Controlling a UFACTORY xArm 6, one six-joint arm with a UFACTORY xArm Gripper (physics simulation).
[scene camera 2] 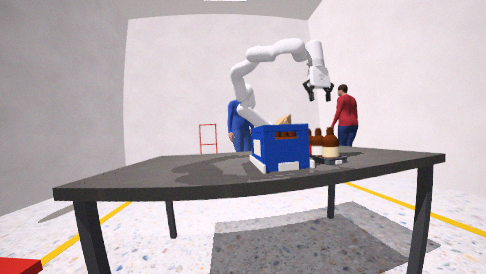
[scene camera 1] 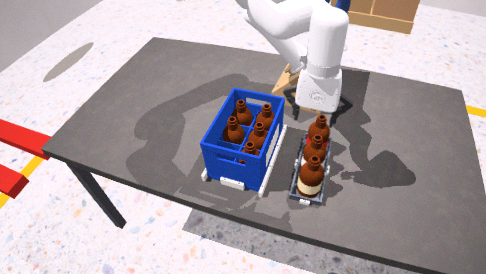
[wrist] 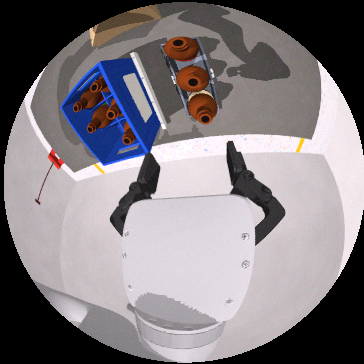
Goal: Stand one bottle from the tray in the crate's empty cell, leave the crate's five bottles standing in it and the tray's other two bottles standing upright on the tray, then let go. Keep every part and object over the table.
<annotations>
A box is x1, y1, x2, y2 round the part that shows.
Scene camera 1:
my gripper: [283, 65, 352, 127]
cream-labelled bottle: [297, 155, 323, 197]
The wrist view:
my gripper: [109, 140, 284, 333]
white-labelled bottle: [176, 65, 208, 91]
cream-labelled bottle: [187, 89, 216, 123]
</annotations>
